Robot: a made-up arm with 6 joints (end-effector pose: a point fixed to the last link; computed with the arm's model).
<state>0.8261 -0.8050 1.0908 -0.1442 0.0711 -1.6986</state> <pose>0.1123 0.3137 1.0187 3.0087 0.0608 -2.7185</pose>
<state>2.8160 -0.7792 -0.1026 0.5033 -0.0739 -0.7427</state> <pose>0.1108 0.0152 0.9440 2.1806 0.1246 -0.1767</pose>
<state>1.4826 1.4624 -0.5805 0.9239 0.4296 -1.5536</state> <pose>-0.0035 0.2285 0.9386 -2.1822 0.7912 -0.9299</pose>
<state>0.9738 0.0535 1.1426 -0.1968 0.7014 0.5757</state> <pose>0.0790 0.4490 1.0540 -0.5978 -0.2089 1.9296</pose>
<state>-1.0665 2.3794 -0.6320 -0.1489 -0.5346 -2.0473</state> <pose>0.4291 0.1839 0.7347 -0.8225 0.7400 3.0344</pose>
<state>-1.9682 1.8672 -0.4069 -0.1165 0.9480 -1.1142</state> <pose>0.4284 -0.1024 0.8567 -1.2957 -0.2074 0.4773</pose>
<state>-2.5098 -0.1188 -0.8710 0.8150 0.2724 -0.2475</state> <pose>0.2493 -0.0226 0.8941 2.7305 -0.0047 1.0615</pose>
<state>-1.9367 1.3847 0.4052 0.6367 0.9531 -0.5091</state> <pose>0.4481 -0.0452 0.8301 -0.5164 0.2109 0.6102</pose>
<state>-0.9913 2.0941 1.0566 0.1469 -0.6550 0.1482</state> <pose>0.4203 0.1845 0.7228 0.9708 1.4038 -2.5327</pose>
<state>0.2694 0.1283 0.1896 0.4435 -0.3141 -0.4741</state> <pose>0.1751 0.3768 0.9962 -3.1046 -0.5859 2.9600</pose>
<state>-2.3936 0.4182 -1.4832 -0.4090 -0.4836 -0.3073</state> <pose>0.2156 -0.0547 0.9870 1.4785 -1.0005 2.1235</pose>
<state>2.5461 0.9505 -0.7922 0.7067 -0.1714 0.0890</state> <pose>0.0221 -0.0297 0.9713 -3.1361 -0.4242 -0.7393</pose>
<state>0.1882 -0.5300 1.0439 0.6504 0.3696 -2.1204</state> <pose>0.2313 0.3058 0.9162 -2.8868 1.0304 -2.5548</pose>
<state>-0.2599 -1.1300 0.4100 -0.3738 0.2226 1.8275</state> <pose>0.4133 0.2507 0.9128 1.2122 0.0646 0.4653</pose>
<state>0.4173 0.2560 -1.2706 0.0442 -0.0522 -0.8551</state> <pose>0.1972 0.3143 0.9831 1.7418 -0.4443 -2.1545</pose>
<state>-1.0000 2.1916 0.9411 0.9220 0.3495 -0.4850</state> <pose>0.4256 0.2501 0.7858 0.4093 0.2497 2.1428</pose>
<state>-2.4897 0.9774 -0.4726 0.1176 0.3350 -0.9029</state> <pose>0.3055 -0.1070 0.9337 -2.3870 -0.0823 0.3651</pose>
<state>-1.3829 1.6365 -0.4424 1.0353 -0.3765 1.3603</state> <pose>0.4445 0.0937 0.8305 -1.4070 -0.2904 0.0304</pose>
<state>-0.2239 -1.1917 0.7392 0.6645 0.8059 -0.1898</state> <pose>0.2948 0.2363 0.9424 -3.0093 -0.6449 -2.8762</pose>
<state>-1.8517 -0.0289 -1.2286 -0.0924 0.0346 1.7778</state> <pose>0.3343 -0.0700 0.9138 1.2403 -0.3433 -1.4160</pose>
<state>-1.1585 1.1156 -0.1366 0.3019 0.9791 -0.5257</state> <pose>0.5134 0.1724 0.9057 -1.1052 -0.5391 1.2519</pose>
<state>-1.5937 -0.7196 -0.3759 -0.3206 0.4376 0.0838</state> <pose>0.2895 -0.0350 0.9457 1.8420 -0.8469 -2.6874</pose>
